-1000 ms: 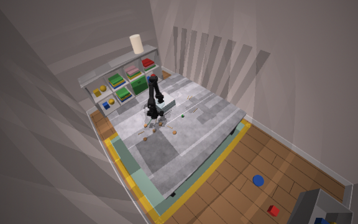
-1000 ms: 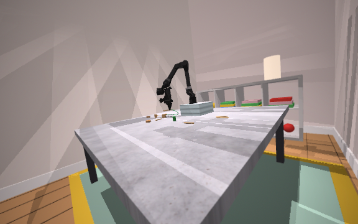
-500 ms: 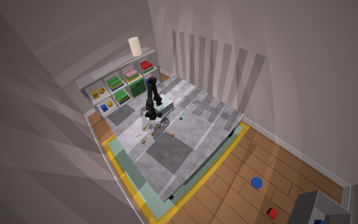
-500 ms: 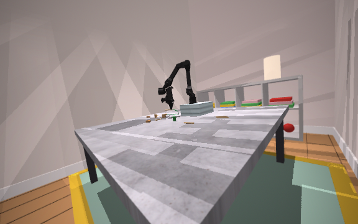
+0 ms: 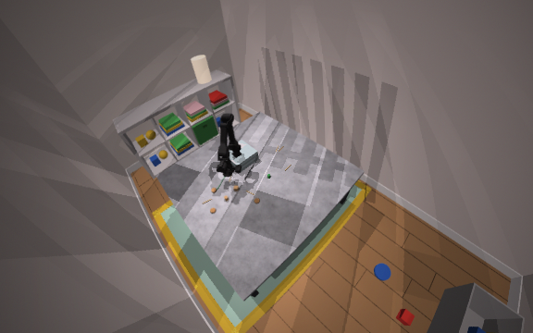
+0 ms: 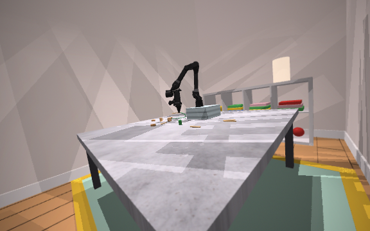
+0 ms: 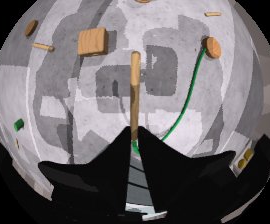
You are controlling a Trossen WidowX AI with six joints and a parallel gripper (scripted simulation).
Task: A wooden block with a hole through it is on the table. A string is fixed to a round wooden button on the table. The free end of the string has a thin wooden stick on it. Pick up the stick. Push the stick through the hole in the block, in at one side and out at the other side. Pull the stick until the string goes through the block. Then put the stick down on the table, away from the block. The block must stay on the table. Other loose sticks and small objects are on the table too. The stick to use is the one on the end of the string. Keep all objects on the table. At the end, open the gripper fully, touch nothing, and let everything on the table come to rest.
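Now: the wooden block 100 mm ahead of my gripper tip, 50 mm below it and 30 mm to the right of it. Also, from my gripper tip: green piece (230 mm to the left, 180 mm ahead, 50 mm below).
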